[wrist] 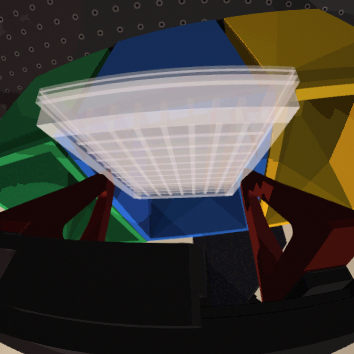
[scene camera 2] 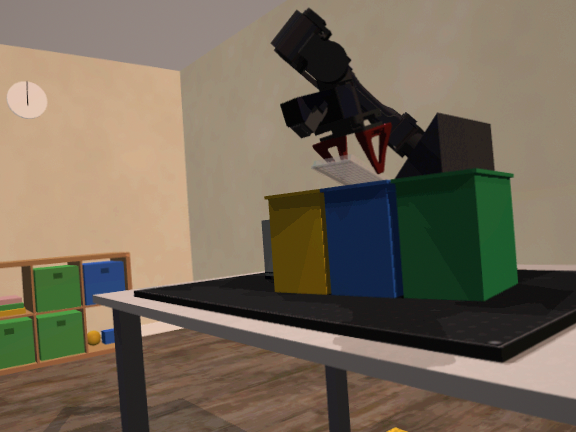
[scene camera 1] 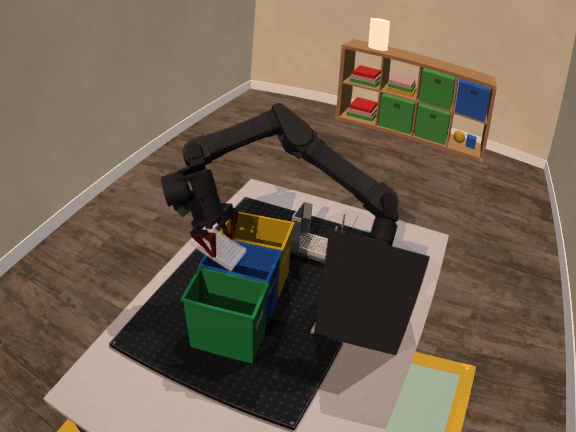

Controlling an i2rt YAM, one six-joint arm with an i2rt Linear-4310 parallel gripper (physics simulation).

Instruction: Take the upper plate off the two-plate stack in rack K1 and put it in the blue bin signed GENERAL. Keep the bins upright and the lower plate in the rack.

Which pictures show the yellow bin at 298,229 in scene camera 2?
The wrist view, scene camera 2 and scene camera 1: all of them.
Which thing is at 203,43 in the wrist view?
A blue bin.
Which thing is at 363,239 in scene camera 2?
A blue bin.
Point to a yellow bin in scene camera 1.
272,233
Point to a green bin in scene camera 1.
At 225,314
